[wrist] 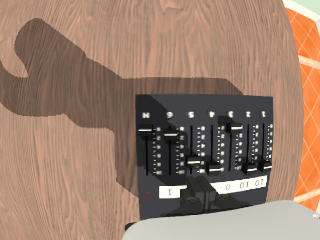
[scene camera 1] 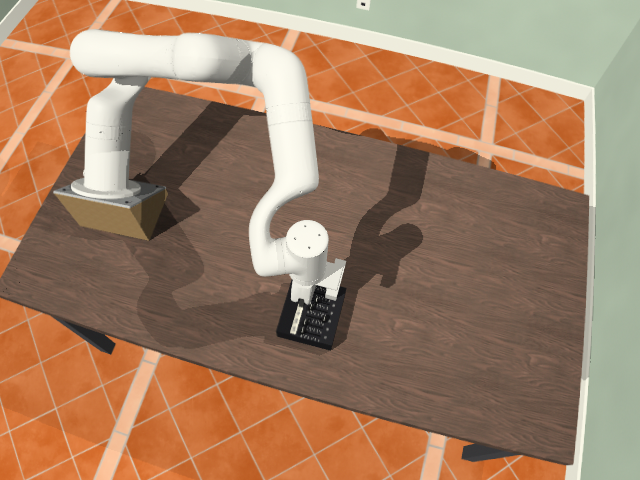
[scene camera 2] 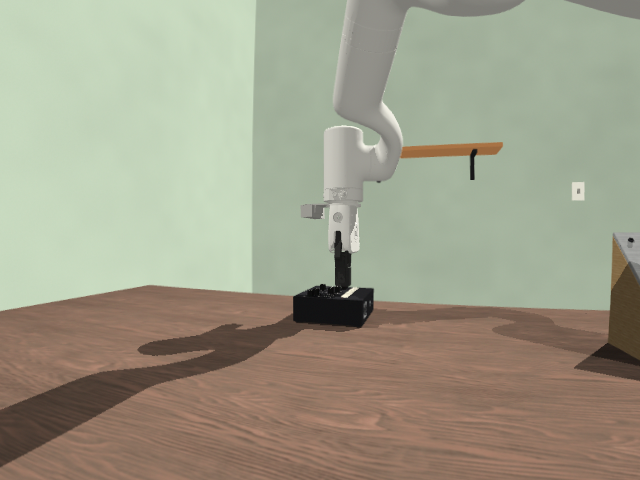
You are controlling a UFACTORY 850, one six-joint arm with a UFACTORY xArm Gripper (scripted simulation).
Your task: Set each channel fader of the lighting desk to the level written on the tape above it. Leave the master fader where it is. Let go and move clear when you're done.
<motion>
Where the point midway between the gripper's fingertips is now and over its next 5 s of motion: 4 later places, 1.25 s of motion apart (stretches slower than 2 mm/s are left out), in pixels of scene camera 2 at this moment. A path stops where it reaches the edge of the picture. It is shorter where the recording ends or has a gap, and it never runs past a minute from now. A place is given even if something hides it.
My gripper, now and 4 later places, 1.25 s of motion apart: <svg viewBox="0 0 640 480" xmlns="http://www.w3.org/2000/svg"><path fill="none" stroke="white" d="M343 285L342 291L338 292L329 291L326 291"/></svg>
</motion>
